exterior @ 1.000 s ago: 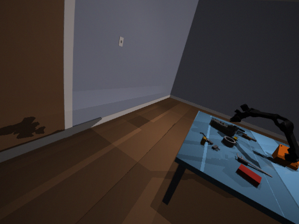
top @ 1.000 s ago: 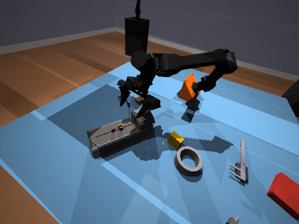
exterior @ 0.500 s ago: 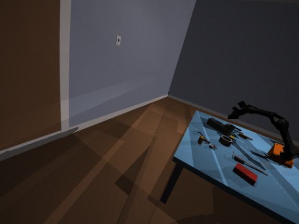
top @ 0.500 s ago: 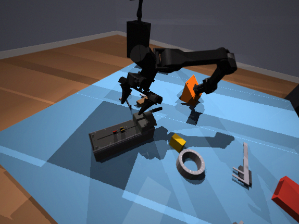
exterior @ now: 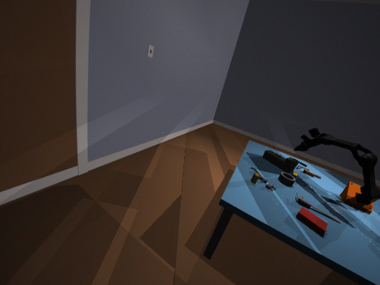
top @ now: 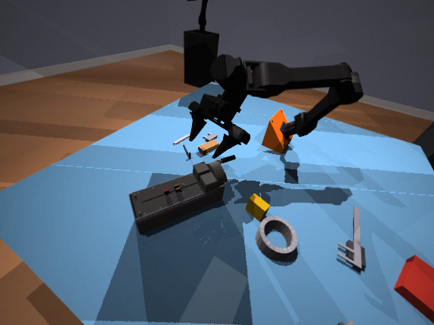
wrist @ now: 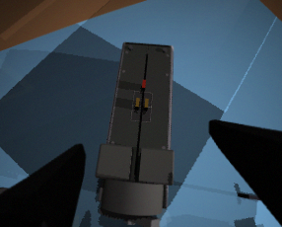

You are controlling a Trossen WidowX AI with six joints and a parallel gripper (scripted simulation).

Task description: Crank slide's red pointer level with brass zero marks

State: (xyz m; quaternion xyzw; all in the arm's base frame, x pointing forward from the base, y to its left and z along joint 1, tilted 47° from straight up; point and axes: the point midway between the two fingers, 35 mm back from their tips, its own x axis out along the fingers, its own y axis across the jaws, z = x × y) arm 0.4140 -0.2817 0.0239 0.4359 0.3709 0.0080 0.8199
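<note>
The dark crank handle is 10 cm behind my gripper tip, 9 cm below it and 5 cm to the left of it. The rest, counted from my gripper tip: yellow block 19 cm to the left, 17 cm below, 3 cm behind; red pointer 11 cm below, 9 cm ahead, 5 cm to the right; brown block 22 cm behind, 18 cm below, 8 cm to the right.
</note>
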